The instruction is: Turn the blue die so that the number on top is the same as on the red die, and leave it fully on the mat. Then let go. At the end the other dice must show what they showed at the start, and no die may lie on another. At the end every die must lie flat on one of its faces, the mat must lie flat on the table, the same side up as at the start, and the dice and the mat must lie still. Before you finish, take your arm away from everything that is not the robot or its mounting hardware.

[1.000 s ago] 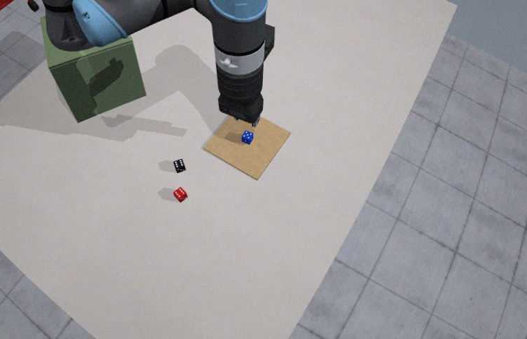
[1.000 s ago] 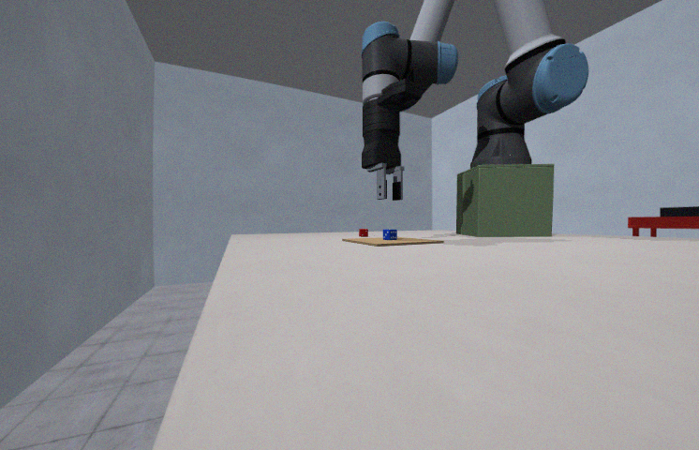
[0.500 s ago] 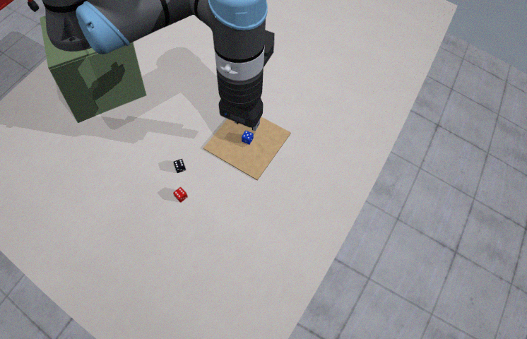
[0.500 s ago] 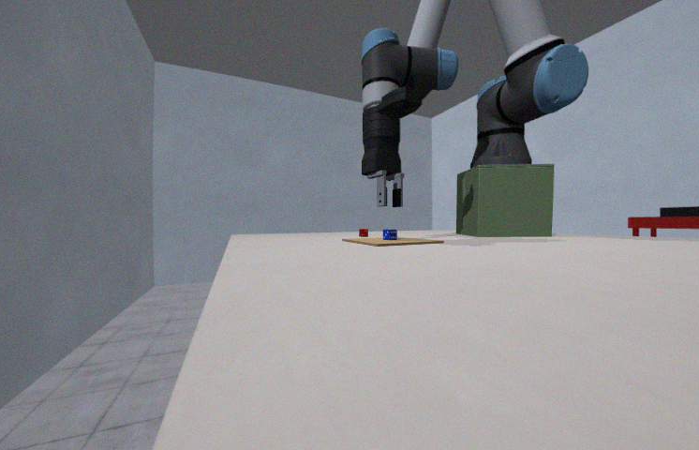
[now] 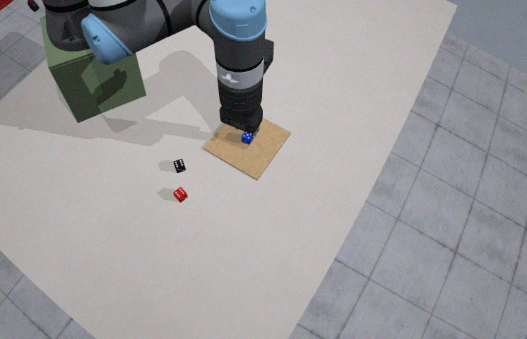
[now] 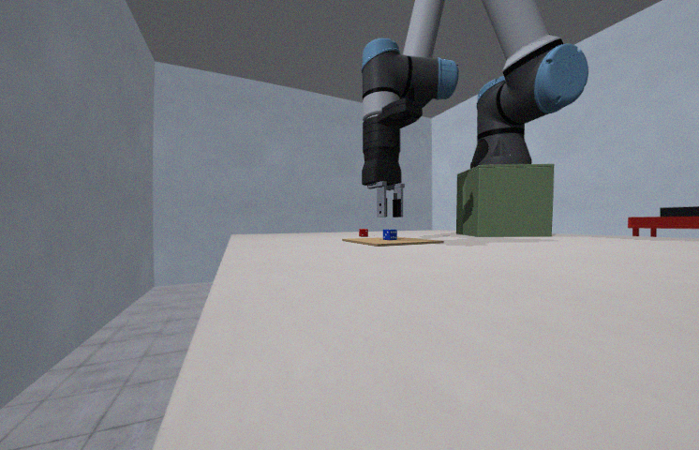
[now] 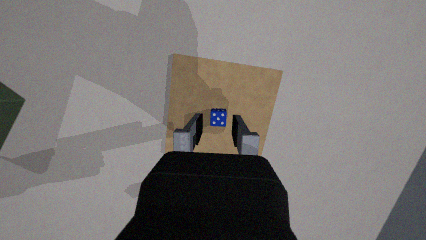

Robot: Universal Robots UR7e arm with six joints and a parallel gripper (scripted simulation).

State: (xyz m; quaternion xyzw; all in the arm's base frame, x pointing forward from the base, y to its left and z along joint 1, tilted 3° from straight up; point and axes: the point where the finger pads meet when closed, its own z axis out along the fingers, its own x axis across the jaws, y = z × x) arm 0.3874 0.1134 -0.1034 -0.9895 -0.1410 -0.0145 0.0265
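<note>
Now: hand 50 mm above the blue die. Round my hand: black die: 60 mm behind, 150 mm to the right, 60 mm below; then red die: 10 mm behind, 190 mm to the right, 60 mm below; then tan mat: 60 mm below.
</note>
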